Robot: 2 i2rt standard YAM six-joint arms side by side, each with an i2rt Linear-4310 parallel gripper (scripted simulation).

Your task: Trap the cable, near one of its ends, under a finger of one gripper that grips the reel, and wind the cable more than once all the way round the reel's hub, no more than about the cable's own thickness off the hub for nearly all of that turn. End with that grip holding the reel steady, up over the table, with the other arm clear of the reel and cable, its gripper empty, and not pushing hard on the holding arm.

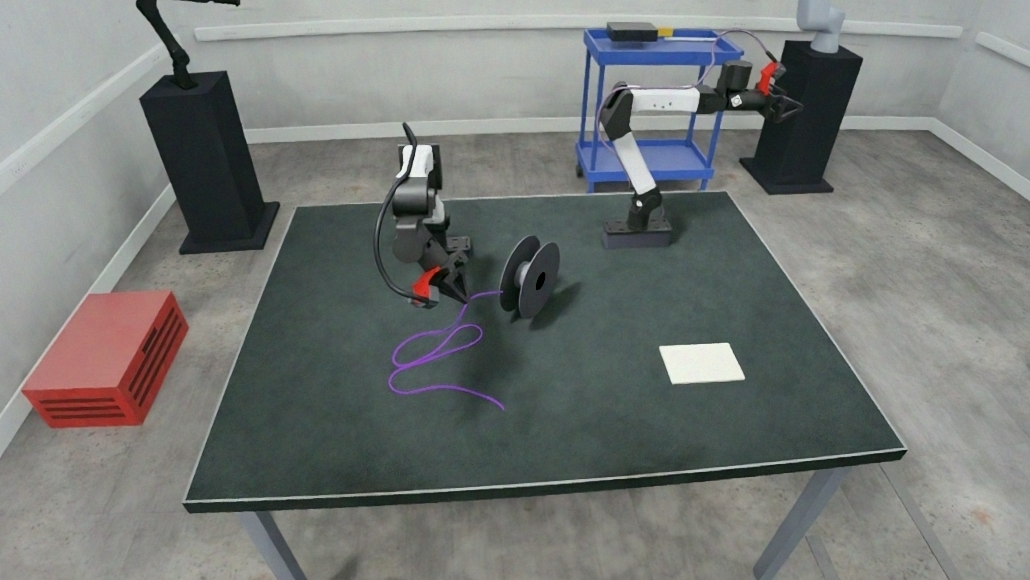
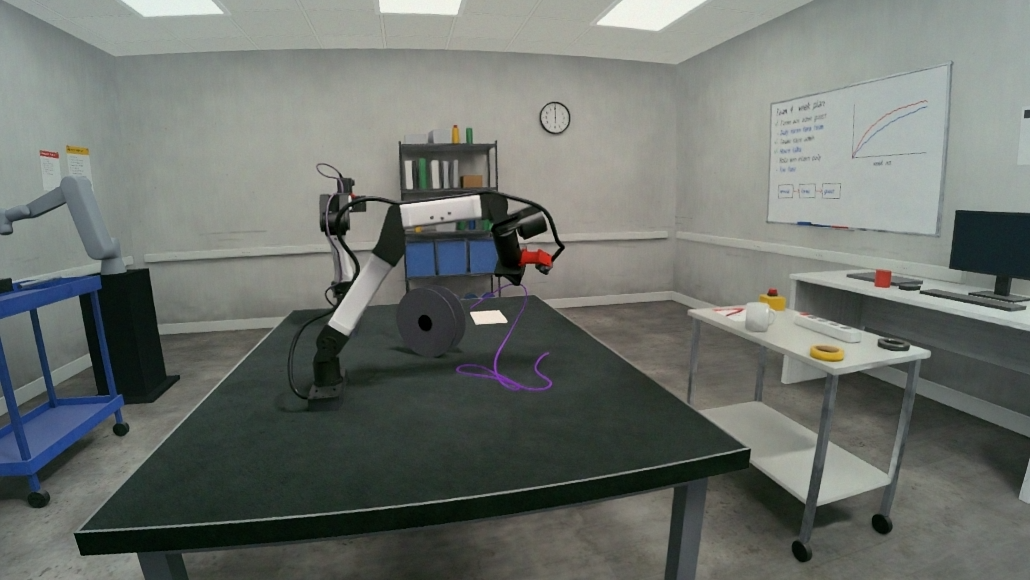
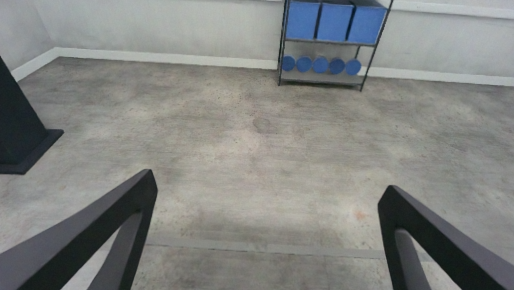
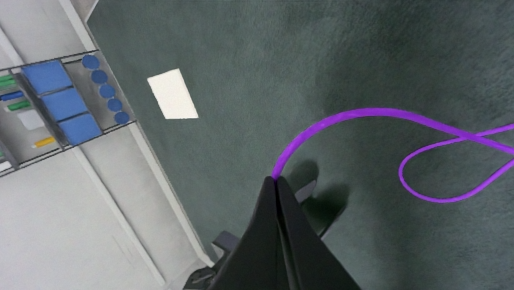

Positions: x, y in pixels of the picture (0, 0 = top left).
Scene:
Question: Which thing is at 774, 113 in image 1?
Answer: My left gripper.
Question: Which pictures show my right gripper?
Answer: Image 1, image 2 and image 4 only.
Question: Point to a dark grey reel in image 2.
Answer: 431, 320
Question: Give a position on a dark grey reel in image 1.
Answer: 528, 278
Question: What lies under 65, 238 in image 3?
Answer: My left gripper.

